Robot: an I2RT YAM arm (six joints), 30 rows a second.
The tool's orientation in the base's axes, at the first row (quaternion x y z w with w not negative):
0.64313, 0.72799, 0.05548, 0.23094
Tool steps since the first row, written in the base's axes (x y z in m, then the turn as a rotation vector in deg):
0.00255, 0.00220, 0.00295, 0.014, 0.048, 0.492
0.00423, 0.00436, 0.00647, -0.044, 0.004, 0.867
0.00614, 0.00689, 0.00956, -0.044, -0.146, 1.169
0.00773, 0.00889, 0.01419, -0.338, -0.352, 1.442
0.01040, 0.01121, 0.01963, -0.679, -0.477, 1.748
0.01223, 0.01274, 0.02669, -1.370, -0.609, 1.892
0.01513, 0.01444, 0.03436, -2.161, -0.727, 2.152
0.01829, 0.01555, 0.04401, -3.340, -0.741, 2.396
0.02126, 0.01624, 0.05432, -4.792, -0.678, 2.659
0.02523, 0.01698, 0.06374, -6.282, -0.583, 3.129
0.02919, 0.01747, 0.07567, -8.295, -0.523, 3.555
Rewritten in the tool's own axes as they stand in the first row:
0.00117, 0.00380, -0.00205, -0.085, 0.207, -0.441
0.00220, 0.00702, -0.00496, -0.223, 0.288, -0.788
0.00369, 0.01035, -0.00747, -0.447, 0.377, -1.023
0.00428, 0.01388, -0.01136, -0.698, 0.178, -1.341
0.00490, 0.01876, -0.01560, -0.877, -0.037, -1.724
0.00438, 0.02335, -0.02145, -0.996, -0.634, -2.105
0.00379, 0.02917, -0.02744, -1.127, -1.276, -2.633
0.00209, 0.03588, -0.03495, -1.127, -2.260, -3.327
-0.00017, 0.04259, -0.04304, -1.040, -3.473, -4.166
-0.00222, 0.04989, -0.04994, -0.974, -4.636, -5.210
-0.00517, 0.05809, -0.05901, -0.897, -6.299, -6.422

